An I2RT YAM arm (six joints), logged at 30 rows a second.
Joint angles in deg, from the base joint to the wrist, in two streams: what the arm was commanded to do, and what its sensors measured. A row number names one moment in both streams.
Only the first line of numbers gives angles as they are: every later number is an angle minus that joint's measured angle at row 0.
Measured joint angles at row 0: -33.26, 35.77, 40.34, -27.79, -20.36, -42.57
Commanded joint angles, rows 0 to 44: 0.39, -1.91, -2.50, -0.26, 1.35, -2.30; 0.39, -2.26, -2.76, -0.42, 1.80, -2.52; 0.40, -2.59, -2.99, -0.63, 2.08, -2.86; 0.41, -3.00, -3.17, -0.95, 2.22, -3.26; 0.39, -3.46, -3.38, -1.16, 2.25, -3.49; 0.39, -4.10, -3.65, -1.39, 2.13, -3.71; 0.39, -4.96, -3.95, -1.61, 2.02, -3.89; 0.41, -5.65, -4.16, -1.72, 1.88, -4.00; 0.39, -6.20, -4.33, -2.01, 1.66, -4.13; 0.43, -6.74, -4.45, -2.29, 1.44, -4.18; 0.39, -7.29, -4.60, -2.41, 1.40, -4.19; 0.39, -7.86, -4.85, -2.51, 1.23, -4.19; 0.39, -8.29, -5.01, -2.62, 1.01, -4.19; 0.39, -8.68, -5.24, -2.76, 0.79, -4.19; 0.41, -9.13, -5.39, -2.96, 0.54, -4.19; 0.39, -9.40, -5.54, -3.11, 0.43, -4.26; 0.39, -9.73, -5.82, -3.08, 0.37, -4.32; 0.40, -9.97, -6.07, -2.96, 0.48, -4.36; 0.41, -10.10, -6.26, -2.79, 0.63, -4.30; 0.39, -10.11, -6.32, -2.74, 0.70, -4.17; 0.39, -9.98, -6.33, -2.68, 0.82, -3.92; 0.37, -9.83, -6.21, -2.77, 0.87, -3.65; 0.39, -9.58, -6.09, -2.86, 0.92, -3.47; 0.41, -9.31, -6.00, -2.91, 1.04, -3.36; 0.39, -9.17, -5.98, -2.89, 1.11, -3.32; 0.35, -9.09, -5.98, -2.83, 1.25, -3.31; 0.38, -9.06, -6.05, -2.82, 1.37, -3.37; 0.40, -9.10, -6.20, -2.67, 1.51, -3.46; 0.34, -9.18, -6.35, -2.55, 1.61, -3.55; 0.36, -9.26, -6.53, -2.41, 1.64, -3.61; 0.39, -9.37, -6.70, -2.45, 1.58, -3.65; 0.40, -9.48, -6.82, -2.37, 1.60, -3.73; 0.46, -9.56, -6.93, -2.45, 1.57, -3.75; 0.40, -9.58, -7.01, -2.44, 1.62, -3.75; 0.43, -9.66, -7.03, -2.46, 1.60, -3.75; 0.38, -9.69, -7.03, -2.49, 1.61, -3.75; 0.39, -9.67, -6.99, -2.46, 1.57, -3.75; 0.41, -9.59, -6.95, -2.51, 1.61, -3.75; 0.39, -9.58, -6.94, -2.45, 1.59, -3.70; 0.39, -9.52, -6.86, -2.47, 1.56, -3.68; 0.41, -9.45, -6.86, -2.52, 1.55, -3.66; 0.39, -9.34, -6.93, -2.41, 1.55, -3.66; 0.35, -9.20, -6.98, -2.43, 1.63, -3.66; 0.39, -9.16, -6.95, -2.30, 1.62, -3.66; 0.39, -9.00, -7.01, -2.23, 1.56, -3.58
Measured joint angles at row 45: 0.07, -9.29, -6.87, -3.39, 1.55, -3.49
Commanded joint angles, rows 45 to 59: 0.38, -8.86, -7.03, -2.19, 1.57, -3.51; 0.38, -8.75, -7.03, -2.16, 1.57, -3.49; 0.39, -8.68, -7.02, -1.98, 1.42, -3.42; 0.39, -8.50, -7.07, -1.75, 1.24, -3.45; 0.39, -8.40, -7.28, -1.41, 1.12, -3.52; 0.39, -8.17, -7.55, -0.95, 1.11, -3.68; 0.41, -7.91, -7.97, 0.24, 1.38, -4.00; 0.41, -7.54, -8.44, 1.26, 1.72, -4.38; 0.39, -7.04, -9.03, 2.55, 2.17, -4.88; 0.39, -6.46, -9.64, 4.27, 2.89, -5.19; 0.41, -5.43, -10.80, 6.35, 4.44, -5.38; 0.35, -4.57, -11.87, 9.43, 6.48, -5.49; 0.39, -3.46, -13.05, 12.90, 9.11, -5.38; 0.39, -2.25, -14.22, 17.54, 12.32, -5.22; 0.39, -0.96, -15.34, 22.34, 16.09, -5.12
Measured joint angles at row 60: 0.07, -4.70, -12.09, 5.88, 5.25, -4.21
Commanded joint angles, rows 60 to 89: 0.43, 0.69, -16.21, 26.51, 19.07, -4.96; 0.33, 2.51, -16.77, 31.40, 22.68, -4.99; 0.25, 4.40, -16.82, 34.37, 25.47, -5.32; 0.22, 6.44, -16.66, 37.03, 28.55, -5.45; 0.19, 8.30, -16.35, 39.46, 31.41, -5.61; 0.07, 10.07, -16.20, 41.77, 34.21, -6.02; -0.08, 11.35, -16.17, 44.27, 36.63, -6.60; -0.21, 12.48, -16.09, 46.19, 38.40, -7.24; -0.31, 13.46, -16.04, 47.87, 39.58, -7.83; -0.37, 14.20, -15.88, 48.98, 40.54, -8.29; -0.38, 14.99, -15.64, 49.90, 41.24, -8.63; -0.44, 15.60, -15.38, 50.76, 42.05, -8.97; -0.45, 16.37, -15.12, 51.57, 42.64, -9.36; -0.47, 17.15, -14.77, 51.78, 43.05, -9.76; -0.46, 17.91, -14.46, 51.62, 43.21, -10.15; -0.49, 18.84, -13.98, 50.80, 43.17, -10.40; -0.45, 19.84, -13.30, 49.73, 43.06, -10.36; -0.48, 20.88, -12.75, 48.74, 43.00, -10.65; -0.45, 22.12, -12.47, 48.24, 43.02, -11.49; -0.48, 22.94, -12.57, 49.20, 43.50, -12.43; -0.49, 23.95, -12.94, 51.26, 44.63, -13.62; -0.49, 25.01, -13.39, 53.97, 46.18, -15.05; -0.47, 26.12, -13.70, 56.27, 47.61, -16.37; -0.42, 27.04, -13.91, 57.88, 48.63, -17.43; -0.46, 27.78, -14.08, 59.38, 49.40, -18.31; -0.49, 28.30, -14.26, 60.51, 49.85, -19.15; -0.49, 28.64, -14.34, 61.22, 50.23, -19.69; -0.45, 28.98, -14.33, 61.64, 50.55, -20.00; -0.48, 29.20, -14.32, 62.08, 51.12, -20.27; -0.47, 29.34, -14.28, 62.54, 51.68, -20.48
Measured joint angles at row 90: -0.21, 29.00, -14.36, 55.65, 47.39, -17.20
